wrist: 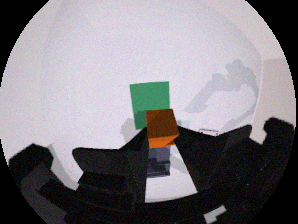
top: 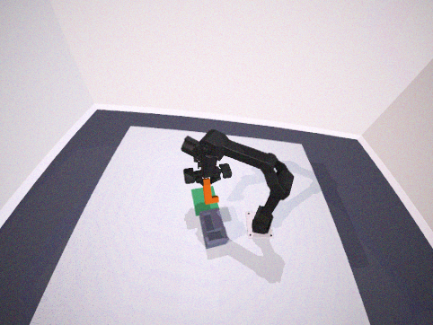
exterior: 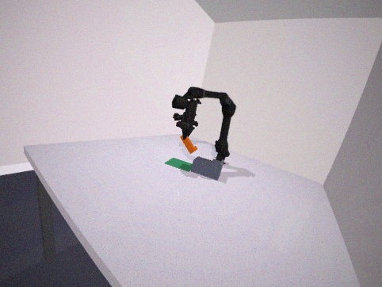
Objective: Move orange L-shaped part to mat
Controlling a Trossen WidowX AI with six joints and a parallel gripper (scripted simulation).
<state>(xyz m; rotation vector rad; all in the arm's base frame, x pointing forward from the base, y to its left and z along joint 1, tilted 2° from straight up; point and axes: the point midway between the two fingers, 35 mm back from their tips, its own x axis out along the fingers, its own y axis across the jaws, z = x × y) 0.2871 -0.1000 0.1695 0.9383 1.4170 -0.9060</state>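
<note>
The green mat lies 170 mm below my gripper tip. From my gripper tip the other things lie so: orange L-shaped part: 30 mm behind, 30 mm to the left, 30 mm below.
</note>
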